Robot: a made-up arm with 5 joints. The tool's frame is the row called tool.
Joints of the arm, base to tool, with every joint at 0 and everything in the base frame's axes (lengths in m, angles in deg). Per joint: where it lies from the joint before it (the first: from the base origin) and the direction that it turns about. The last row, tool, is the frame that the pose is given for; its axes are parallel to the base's.
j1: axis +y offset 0 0 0.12
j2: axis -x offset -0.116 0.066 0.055
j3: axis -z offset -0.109 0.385 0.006
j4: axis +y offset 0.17 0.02 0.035
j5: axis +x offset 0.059 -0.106 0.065
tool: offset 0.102 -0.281 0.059
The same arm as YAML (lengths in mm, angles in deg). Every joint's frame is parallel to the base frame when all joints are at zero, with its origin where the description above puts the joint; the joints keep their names.
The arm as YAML. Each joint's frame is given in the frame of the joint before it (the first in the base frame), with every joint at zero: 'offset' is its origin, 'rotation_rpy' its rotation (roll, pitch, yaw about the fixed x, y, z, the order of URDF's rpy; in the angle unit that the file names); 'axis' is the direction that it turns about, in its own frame. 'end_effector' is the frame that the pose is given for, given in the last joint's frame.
length_unit: mm
angle_unit: deg
chain:
  - id: j1
    offset: [0.0, 0.0, 120.0]
    rotation_rpy: [0.0, 0.0, 0.0]
    axis: [0.0, 1.0, 0.0]
  - id: j2
    offset: [-116.0, 66.0, 55.0]
    rotation_rpy: [0.0, 0.0, 0.0]
    axis: [-1.0, 0.0, 0.0]
  - id: j3
    offset: [-109.0, 385.0, 6.0]
    rotation_rpy: [0.0, 0.0, 0.0]
    axis: [0.0, 0.0, -1.0]
  - id: j4
    offset: [170.0, 20.0, 35.0]
    rotation_rpy: [0.0, 0.0, 0.0]
    axis: [0.0, 1.0, 0.0]
  - id: j5
    offset: [59.0, -106.0, 65.0]
    rotation_rpy: [0.0, 0.0, 0.0]
    axis: [1.0, 0.0, 0.0]
end_effector:
  offset: [102.0, -281.0, 59.0]
  rotation_rpy: [0.0, 0.0, 0.0]

